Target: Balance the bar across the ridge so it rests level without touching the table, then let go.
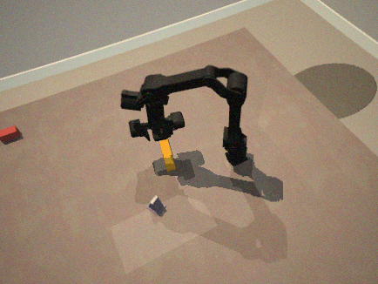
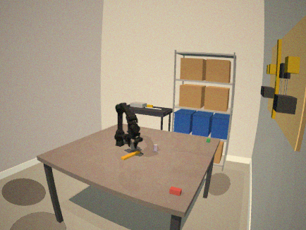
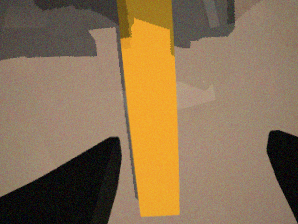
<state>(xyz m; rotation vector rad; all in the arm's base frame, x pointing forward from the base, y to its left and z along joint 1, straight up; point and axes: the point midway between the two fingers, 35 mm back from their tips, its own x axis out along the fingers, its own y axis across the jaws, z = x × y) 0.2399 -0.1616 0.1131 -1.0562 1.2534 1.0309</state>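
The yellow bar lies 7 cm below my gripper tip and 2 cm behind it. From my gripper tip the other things lie so: red block 50 cm ahead, 34 cm to the right, 6 cm below; small green block 66 cm to the left, 50 cm ahead, 6 cm below.
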